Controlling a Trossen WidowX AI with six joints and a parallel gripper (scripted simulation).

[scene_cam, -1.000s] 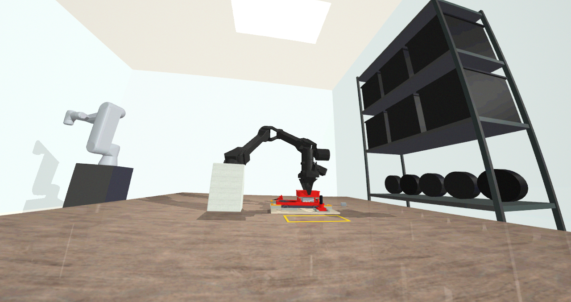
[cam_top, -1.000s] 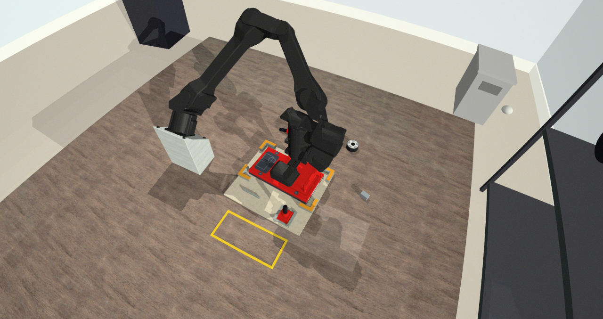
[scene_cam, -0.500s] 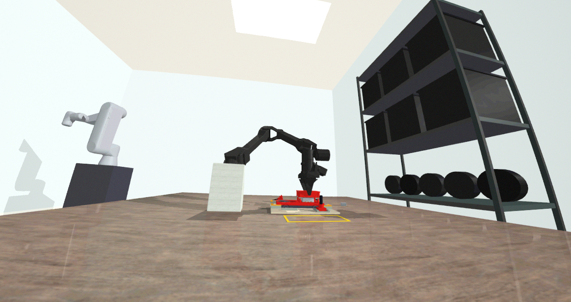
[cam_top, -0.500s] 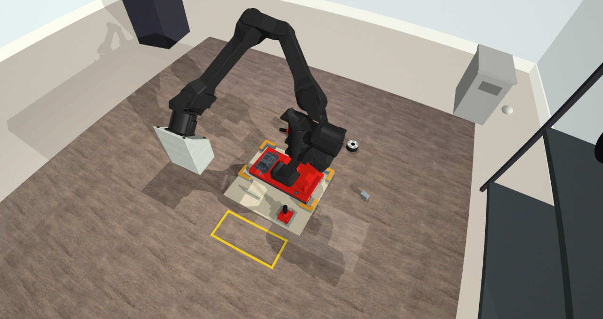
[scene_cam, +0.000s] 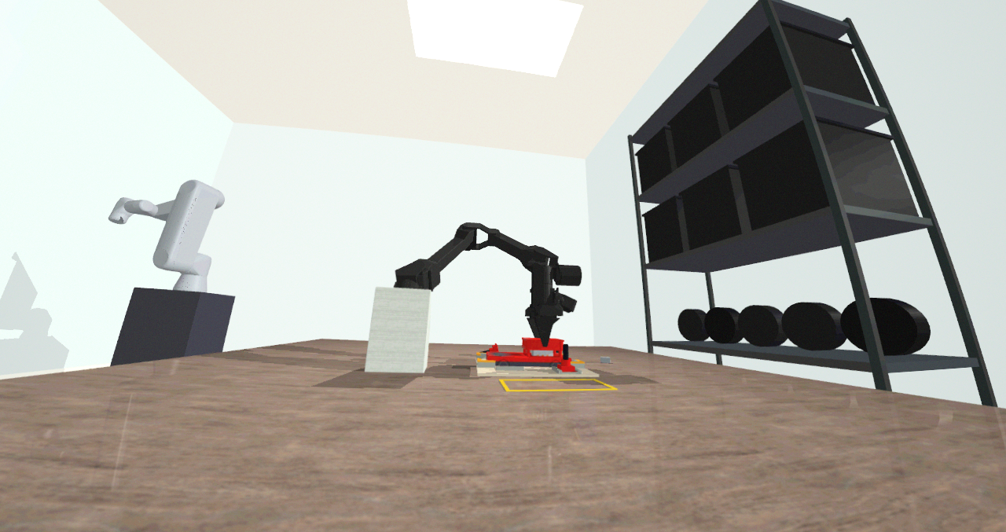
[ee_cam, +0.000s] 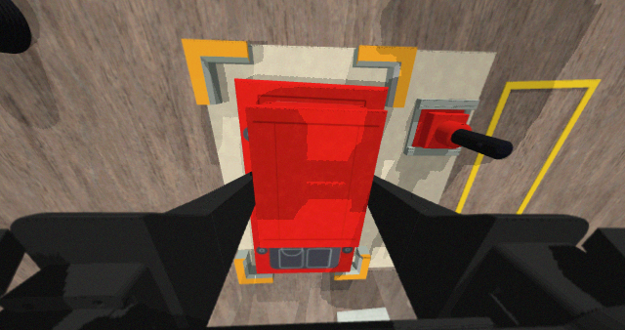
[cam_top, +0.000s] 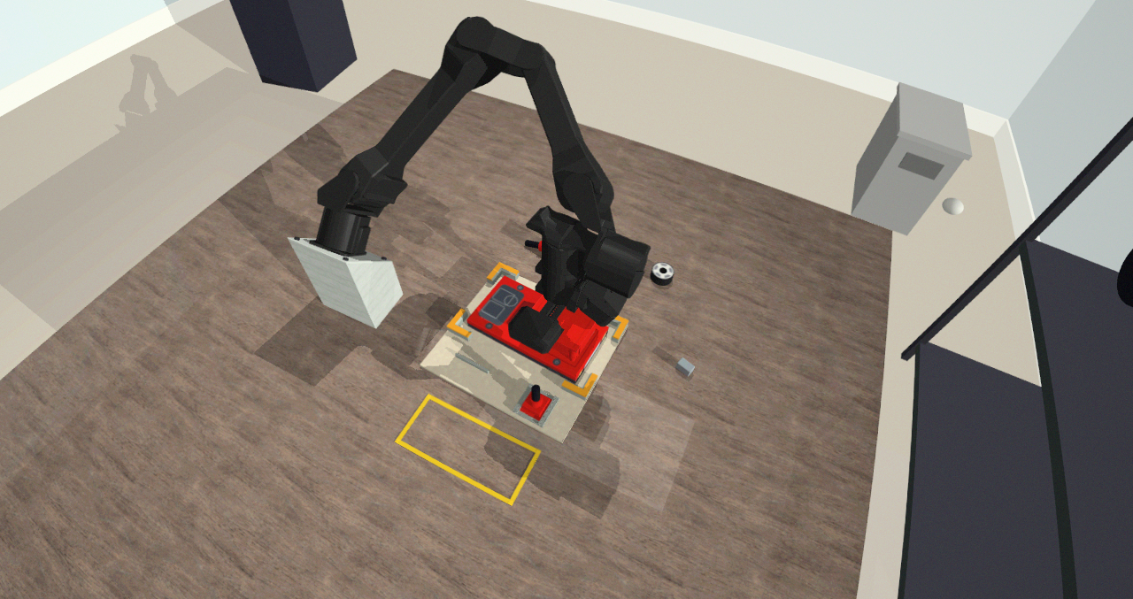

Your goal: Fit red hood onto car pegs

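The grey engine block lies 1 cm to the left of my gripper tip and 2 cm below it. From my gripper tip the other things lie so: black-and-white wheel: 13 cm ahead, 19 cm to the left, 4 cm below; then red hood: 1 cm above.
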